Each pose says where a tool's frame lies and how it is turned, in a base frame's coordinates. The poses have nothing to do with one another.
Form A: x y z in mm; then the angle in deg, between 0 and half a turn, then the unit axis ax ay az.
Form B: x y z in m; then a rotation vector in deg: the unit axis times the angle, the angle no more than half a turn. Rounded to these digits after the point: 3 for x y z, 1 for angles.
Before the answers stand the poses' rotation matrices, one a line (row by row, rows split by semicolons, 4 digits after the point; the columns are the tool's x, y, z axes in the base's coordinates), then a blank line. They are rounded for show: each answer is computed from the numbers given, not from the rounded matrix.
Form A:
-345 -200 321 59.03 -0.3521 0.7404 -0.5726
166 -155 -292 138.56 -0.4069 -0.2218 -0.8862
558 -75 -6 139.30 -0.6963 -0.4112 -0.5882
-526 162 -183 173.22 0.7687 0.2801 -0.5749
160 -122 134 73.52 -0.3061 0.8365 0.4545
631 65 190 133.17 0.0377 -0.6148 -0.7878
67 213 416 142.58 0.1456 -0.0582 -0.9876
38 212 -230 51.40 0.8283 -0.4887 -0.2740
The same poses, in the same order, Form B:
0.5748 0.3644 0.7327; -0.6175 0.7807 0.0961; -0.5370 -0.5077 0.6737
-0.4600 0.7444 0.4841; -0.4286 -0.6636 0.6132; 0.7776 0.0746 0.6243
0.0944 0.8870 0.4520; 0.1199 -0.4608 0.8794; 0.9883 -0.0288 -0.1498
0.1848 0.4971 -0.8478; 0.3613 -0.8366 -0.4117; -0.9139 -0.2302 -0.3342
0.3508 -0.6192 0.7025; 0.2524 0.7849 0.5659; -0.9018 -0.0212 0.4317
-0.6818 0.5355 -0.4984; -0.6136 -0.0476 0.7882; 0.3984 0.8432 0.3610
-0.7562 0.5849 -0.2934; -0.6153 -0.7881 0.0147; -0.2226 0.1916 0.9559
0.8819 0.0619 -0.4673; -0.3664 0.7137 -0.5970; 0.2966 0.6977 0.6521

-0.345 -0.200 0.321 -20.8 43.7 -33.8
0.166 -0.155 -0.292 -56.4 -30.7 -122.8
0.558 -0.075 -0.006 -97.0 -57.3 -81.9
-0.526 0.162 -0.183 133.2 48.5 -99.6
0.160 -0.122 0.134 -22.5 61.5 33.4
0.631 0.065 0.190 5.0 -81.9 -104.9
0.067 0.213 0.416 20.8 -8.3 -140.8
0.038 0.212 -0.230 42.6 -25.1 -14.1

